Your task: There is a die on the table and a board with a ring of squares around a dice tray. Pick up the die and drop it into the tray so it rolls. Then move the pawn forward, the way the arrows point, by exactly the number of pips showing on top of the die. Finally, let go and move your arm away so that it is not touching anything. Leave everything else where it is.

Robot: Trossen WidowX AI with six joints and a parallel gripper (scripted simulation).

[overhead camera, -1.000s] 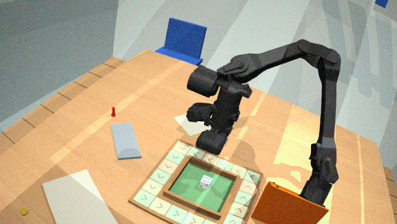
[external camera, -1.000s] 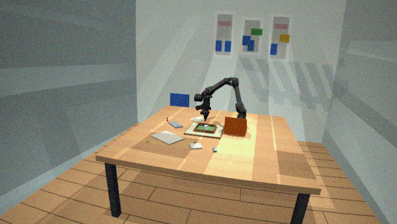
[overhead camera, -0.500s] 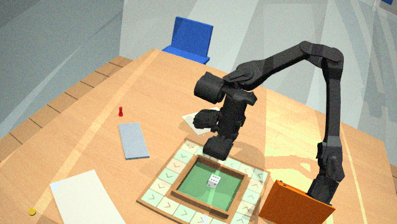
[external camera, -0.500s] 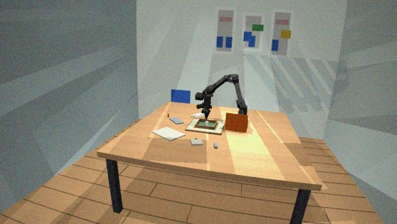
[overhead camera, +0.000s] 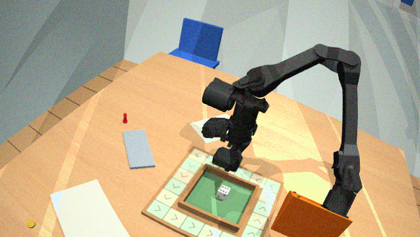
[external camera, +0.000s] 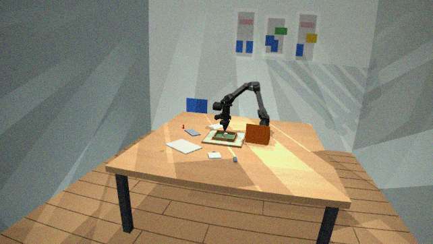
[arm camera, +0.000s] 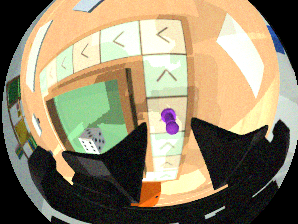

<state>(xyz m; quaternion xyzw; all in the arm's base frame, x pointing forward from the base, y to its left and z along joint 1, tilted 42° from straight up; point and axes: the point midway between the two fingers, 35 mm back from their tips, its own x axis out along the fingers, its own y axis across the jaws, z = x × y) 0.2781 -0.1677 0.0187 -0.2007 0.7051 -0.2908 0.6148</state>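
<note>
Now: gripper tip right at the purple pawn. The rest, counted from my gripper tip: white die 1 cm behind, 10 cm to the left; then green dice tray 1 cm behind, 11 cm to the left, 2 cm below; then pale sheet 8 cm ahead, 17 cm to the right, 3 cm below.
</note>
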